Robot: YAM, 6 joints.
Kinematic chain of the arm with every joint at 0, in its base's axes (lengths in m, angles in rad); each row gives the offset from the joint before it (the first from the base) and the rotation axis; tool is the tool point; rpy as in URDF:
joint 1: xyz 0 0 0.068 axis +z
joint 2: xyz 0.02 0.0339 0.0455 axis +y
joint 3: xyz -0.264 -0.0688 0 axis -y
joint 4: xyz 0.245 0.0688 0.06 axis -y
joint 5: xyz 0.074 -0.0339 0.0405 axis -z
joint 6: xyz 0.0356 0 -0.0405 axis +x
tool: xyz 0 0 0 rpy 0 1.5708 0
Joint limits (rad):
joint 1: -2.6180..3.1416
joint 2: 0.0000..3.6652
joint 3: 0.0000..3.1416
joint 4: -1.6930..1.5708
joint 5: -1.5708..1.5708
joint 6: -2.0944..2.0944
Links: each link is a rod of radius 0.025 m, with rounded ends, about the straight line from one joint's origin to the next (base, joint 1, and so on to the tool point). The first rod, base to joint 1, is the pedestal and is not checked.
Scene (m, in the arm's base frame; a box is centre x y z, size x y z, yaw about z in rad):
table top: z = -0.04
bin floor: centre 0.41 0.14 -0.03 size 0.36 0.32 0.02 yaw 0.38
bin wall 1: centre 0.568 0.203 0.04 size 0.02 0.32 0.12 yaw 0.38
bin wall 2: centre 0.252 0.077 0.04 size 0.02 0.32 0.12 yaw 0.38
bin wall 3: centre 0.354 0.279 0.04 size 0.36 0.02 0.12 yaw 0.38
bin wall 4: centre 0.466 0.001 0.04 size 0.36 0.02 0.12 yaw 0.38
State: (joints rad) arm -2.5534 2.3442 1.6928 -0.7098 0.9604 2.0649
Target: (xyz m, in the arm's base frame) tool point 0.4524 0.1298 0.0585
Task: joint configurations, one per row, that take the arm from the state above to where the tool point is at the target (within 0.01 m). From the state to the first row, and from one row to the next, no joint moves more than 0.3 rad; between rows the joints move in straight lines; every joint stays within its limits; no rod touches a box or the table.
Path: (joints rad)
1: -2.2646 2.3304 1.7032 -0.7079 0.9457 2.0649
2: -1.9758 2.3167 1.7136 -0.7061 0.9310 2.0649
3: -1.6871 2.3029 1.7239 -0.7042 0.9163 2.0649
4: -1.3983 2.2892 1.7343 -0.7023 0.9017 2.0649
5: -1.1095 2.2754 1.7447 -0.7005 0.8870 2.0649
6: -0.8207 2.2617 1.7551 -0.6986 0.8723 2.0649
7: -0.5319 2.2479 1.7654 -0.6967 0.8576 2.0649
8: -0.2432 2.2342 1.7758 -0.6949 0.8429 2.0649
9: 0.0456 2.2204 1.7862 -0.6930 0.8282 2.0649
10: 0.3344 2.2066 1.7966 -0.6911 0.8135 2.0649
11: 0.3334 2.4840 1.7515 -0.6478 0.7948 2.0649

